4 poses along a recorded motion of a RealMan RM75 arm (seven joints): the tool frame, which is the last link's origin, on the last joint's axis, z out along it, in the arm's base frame.
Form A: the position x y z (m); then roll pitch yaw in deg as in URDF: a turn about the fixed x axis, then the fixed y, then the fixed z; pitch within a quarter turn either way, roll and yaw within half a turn.
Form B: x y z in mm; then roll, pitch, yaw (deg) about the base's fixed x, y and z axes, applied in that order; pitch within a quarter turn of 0, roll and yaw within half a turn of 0. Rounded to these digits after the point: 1 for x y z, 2 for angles.
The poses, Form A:
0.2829, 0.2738, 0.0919, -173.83, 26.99, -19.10
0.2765, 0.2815, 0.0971, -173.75, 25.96, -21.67
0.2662, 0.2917, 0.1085, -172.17, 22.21, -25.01
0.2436, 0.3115, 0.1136, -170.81, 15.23, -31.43
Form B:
282.9, 273.8, 91.9, -173.83, 26.99, -19.10
276.5, 281.5, 97.1, -173.75, 25.96, -21.67
266.2, 291.7, 108.5, -172.17, 22.21, -25.01
243.6, 311.5, 113.6, -170.81, 15.23, -31.43

